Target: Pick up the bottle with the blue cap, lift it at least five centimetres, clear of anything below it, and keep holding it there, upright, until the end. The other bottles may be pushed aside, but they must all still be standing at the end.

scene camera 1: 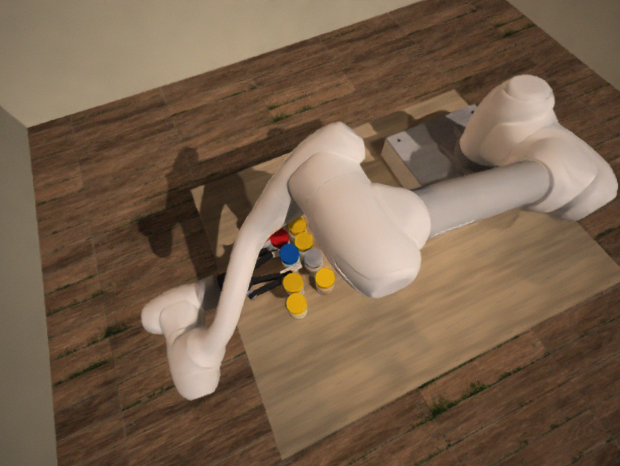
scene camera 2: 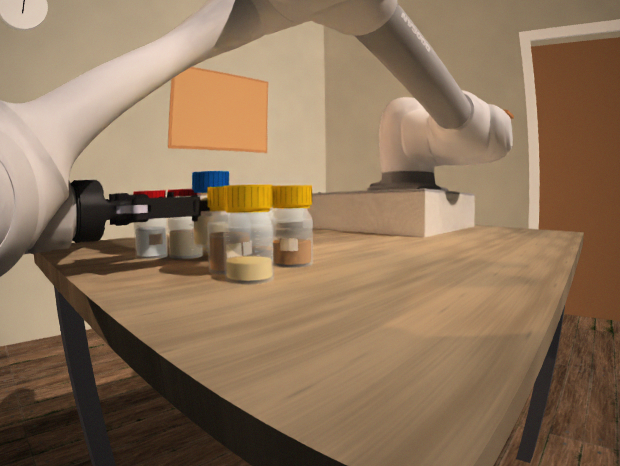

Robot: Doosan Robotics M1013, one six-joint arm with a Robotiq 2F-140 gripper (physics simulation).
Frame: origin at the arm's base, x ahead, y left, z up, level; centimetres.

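Seen in the pictures: gripper, fingertip midpoint: (scene camera 1: 297, 255); arm's base, link origin: (scene camera 1: 476, 158).
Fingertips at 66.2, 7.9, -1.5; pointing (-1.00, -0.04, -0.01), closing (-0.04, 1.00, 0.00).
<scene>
Offsets run from my fingertips to a thing's middle, as dx, dy, dz. "spot": to the spot under its first point. Level surfaces: height alone.
The bottle with the blue cap {+2.2, +0.1, -0.6} (scene camera 1: 289, 254) (scene camera 2: 210, 181) is upright, held a little above the table, its cap higher than the neighbouring caps. Its lower part is mostly hidden behind yellow-capped bottles in scene camera 2. My gripper (scene camera 1: 283, 265) (scene camera 2: 202, 206) reaches in level from the left and is shut on this bottle; the fingertips are partly hidden. Around it stand a red-capped bottle {+3.0, -6.8, -2.9} (scene camera 1: 279, 238), a grey-capped bottle {-3.9, +3.1, -2.9} (scene camera 1: 313, 259) and several yellow-capped bottles, including one close beside the fingers (scene camera 1: 293, 283) and a front one {+5.3, +13.4, -2.9} (scene camera 2: 249, 235). The bottles that show are standing.
Two red-capped bottles {+7.8, -10.3, -2.9} (scene camera 2: 150, 240) {spot: +4.2, -4.3, -5.0} (scene camera 2: 185, 238) stand behind the gripper in scene camera 2. Another yellow-capped bottle {-4.6, +9.8, -2.9} (scene camera 2: 292, 230) stands right of the group. The table {dz -8.1} (scene camera 1: 400, 320) (scene camera 2: 400, 300) has its left edge under my wrist. My forearm passes above the bottles. The base block (scene camera 2: 370, 212) is farther back.
</scene>
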